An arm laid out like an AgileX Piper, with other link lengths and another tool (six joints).
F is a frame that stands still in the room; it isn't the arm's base.
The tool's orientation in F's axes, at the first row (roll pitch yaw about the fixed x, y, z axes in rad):
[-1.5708, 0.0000, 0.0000]
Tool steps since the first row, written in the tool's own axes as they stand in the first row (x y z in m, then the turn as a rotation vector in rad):
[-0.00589, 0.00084, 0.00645, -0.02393, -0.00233, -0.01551]
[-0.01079, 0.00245, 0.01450, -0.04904, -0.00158, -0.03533]
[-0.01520, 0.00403, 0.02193, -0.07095, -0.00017, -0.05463]
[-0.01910, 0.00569, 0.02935, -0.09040, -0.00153, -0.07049]
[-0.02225, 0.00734, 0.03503, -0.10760, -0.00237, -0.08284]
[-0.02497, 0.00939, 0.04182, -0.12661, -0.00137, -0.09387]
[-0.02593, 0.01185, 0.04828, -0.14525, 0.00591, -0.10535]
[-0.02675, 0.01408, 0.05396, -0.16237, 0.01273, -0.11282]
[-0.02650, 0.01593, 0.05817, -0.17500, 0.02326, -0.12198]
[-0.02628, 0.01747, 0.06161, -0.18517, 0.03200, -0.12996]
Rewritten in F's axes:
[-0.00589, 0.00645, -0.00084, -0.02393, -0.01551, 0.00233]
[-0.01079, 0.01450, -0.00245, -0.04904, -0.03533, 0.00158]
[-0.01520, 0.02193, -0.00403, -0.07095, -0.05463, 0.00017]
[-0.01910, 0.02935, -0.00569, -0.09040, -0.07049, 0.00153]
[-0.02225, 0.03503, -0.00734, -0.10760, -0.08284, 0.00237]
[-0.02497, 0.04182, -0.00939, -0.12661, -0.09387, 0.00137]
[-0.02593, 0.04828, -0.01185, -0.14525, -0.10535, -0.00591]
[-0.02675, 0.05396, -0.01408, -0.16237, -0.11282, -0.01273]
[-0.02650, 0.05817, -0.01593, -0.17500, -0.12198, -0.02326]
[-0.02628, 0.06161, -0.01747, -0.18517, -0.12996, -0.03200]

